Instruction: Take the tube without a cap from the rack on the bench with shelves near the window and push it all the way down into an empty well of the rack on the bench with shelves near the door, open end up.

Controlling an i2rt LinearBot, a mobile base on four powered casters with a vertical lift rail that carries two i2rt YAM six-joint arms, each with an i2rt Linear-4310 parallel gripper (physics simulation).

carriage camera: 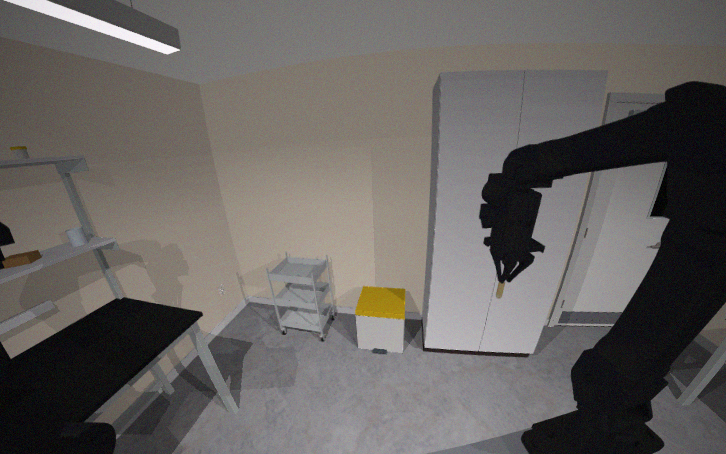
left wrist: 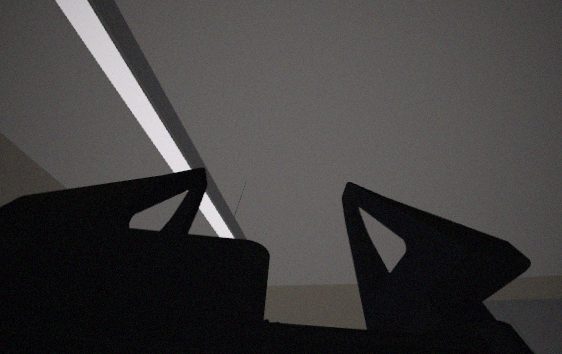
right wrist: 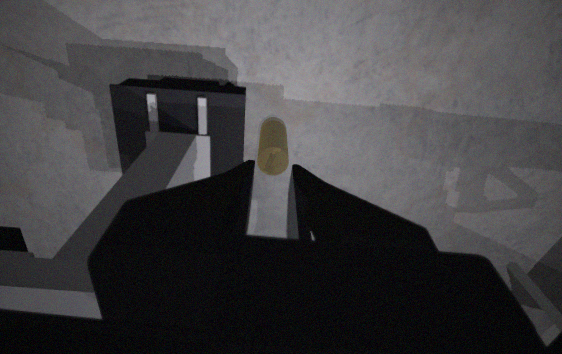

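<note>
My right gripper is shut on the tube and holds it in the air over the floor. The tube has yellowish contents and points downward below the fingertips in the carriage view, close to upright; its upper part is hidden between the fingers there. My left gripper is open and empty, facing the ceiling; its fingers do not show in the carriage view. A bench with shelves has its black top at the left of the carriage view. Neither rack shows in these views.
A three-tier cart, a white bin with a yellow lid and a tall cabinet stand along the far wall. A door is right of the cabinet, behind the right arm. A pale table leg shows at the far right.
</note>
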